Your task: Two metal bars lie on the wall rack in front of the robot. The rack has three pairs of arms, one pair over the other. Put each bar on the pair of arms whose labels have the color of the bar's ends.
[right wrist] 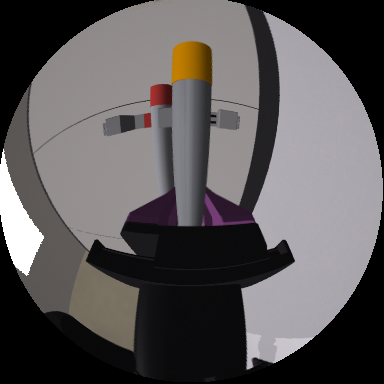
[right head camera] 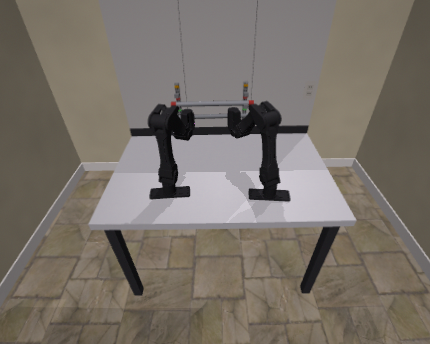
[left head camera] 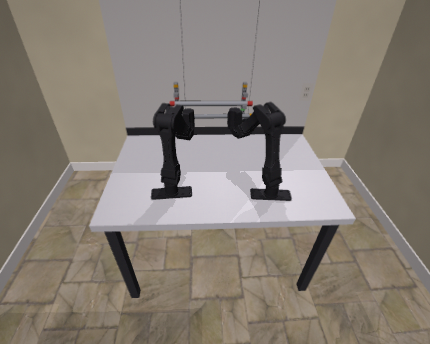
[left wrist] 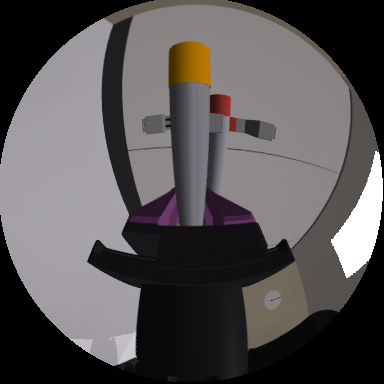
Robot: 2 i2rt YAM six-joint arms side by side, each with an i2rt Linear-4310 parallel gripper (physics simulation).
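Frame: origin at the left arm's base, x right, y down, z ahead, level; centimetres.
Seen in the pictures: left gripper, between the fingertips: (left wrist: 190, 188); right gripper, between the fingertips: (right wrist: 189, 189); left arm's base, origin of its link: (right head camera: 170, 193) (left head camera: 171, 193); right arm's base, origin of its link: (right head camera: 268, 195) (left head camera: 270, 195).
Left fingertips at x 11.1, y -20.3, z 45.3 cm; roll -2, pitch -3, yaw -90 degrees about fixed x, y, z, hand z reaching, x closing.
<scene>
Offsets run from my left fingertips to a thing's top centre. "spot": to the spot under its first point. Level surfaces: height alone.
The orange-ended bar {dx +13.0, dy -1.6, dz -3.7 cm} (left head camera: 212, 116) (right head camera: 212, 116) (left wrist: 191, 140) (right wrist: 192, 140) is held level by both grippers, in front of the rack and lower in the head views than the red-ended bar. My left gripper (left head camera: 188, 120) (right head camera: 187, 120) (left wrist: 190, 188) and my right gripper (left head camera: 234, 119) (right head camera: 234, 119) (right wrist: 189, 189) are shut on it. The red-ended bar {dx +14.4, dy -5.4, dz +6.1 cm} (left head camera: 212, 103) (right head camera: 212, 104) (left wrist: 220, 104) (right wrist: 161, 95) lies across a pair of rack arms beside red labels. The wall rack {dx -6.4, dy -15.8, dz +8.3 cm} (left head camera: 176, 91) (right head camera: 177, 91) (left wrist: 155, 123) (right wrist: 228, 120) has orange labels at the top and green ones low down, partly hidden.
The white table {dy +20.3 cm} (left head camera: 215, 210) (right head camera: 215, 210) stands under both arms. The grey wall panel {spot: dx +16.8, dy -33.2, dz +10.2 cm} (left head camera: 215, 50) (right head camera: 215, 50) is behind the rack, with a dark strip {spot: dx +17.9, dy +17.8, dz +10.1 cm} (left head camera: 215, 131) (right head camera: 215, 131) low along it. The rack's two columns stand apart, one near each end of the bars.
</scene>
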